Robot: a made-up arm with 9 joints. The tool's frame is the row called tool.
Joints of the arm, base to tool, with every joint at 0 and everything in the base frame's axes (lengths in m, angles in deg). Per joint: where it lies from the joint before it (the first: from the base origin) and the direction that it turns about. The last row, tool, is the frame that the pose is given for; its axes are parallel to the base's.
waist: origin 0 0 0.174 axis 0 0 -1
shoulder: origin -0.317 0.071 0.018 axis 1 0 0
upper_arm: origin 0.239 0.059 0.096 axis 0 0 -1
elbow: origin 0.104 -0.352 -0.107 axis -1 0 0
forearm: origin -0.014 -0.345 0.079 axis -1 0 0
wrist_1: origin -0.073 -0.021 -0.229 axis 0 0 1
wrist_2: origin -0.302 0.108 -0.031 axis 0 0 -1
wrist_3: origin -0.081 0.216 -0.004 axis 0 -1 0
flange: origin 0.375 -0.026 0.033 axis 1 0 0
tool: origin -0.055 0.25 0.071
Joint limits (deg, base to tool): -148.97..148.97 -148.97..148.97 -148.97..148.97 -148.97..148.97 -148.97..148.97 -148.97..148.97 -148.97..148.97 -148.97..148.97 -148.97..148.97
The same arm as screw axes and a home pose.
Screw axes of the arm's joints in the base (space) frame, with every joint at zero. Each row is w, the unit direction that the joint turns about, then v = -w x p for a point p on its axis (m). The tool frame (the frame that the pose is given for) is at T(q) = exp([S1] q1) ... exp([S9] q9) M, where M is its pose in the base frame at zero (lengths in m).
S1 = (0, 0, -1, 0, 0, 0)
S2 = (1, 0, 0, 0, 0.192, -0.071)
S3 = (0, 0, -1, -0.13, -0.078, 0)
S4 = (-1, 0, 0, 0, -0.181, -0.222)
S5 = (-1, 0, 0, 0, -0.26, -0.567)
S6 = (0, 0, 1, -0.588, 0.061, 0)
S7 = (0, 0, -1, 0.48, -0.363, 0)
S8 = (0, -1, 0, -0.004, 0, 0.444)
S9 = (1, 0, 0, 0, 0.029, 0.29)
M: xyz -0.124 -0.04 0.1 (m) quaternion w x y z 1 0 0 0
Joint limits (deg, base to tool): -148.97..148.97 -148.97..148.97 -148.97..148.97 -148.97..148.97 -148.97..148.97 -148.97..148.97 -148.97..148.97 -148.97..148.97 -148.97..148.97

